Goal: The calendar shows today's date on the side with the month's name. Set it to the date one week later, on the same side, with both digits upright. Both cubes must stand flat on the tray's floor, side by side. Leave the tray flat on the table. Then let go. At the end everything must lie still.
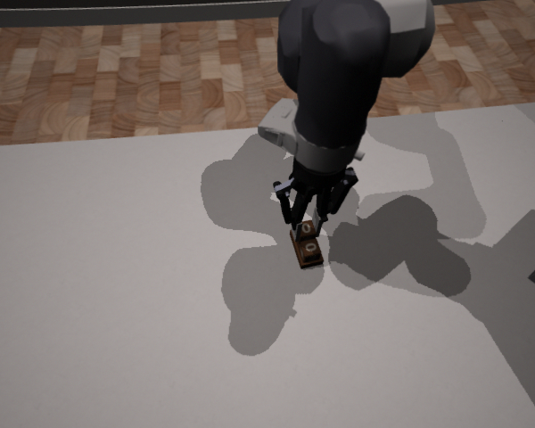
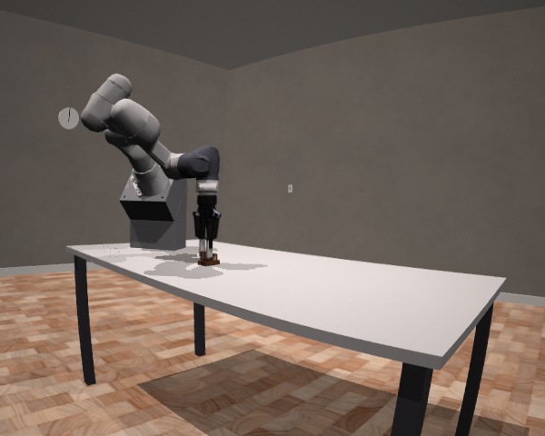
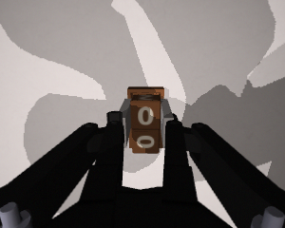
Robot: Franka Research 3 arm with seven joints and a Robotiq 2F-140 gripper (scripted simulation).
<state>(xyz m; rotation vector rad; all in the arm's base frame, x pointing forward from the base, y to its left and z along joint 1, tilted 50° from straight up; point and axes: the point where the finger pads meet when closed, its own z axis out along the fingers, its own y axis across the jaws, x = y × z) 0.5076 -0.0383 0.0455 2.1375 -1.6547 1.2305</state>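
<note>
Now: hand 3 cm above the cube.
</note>
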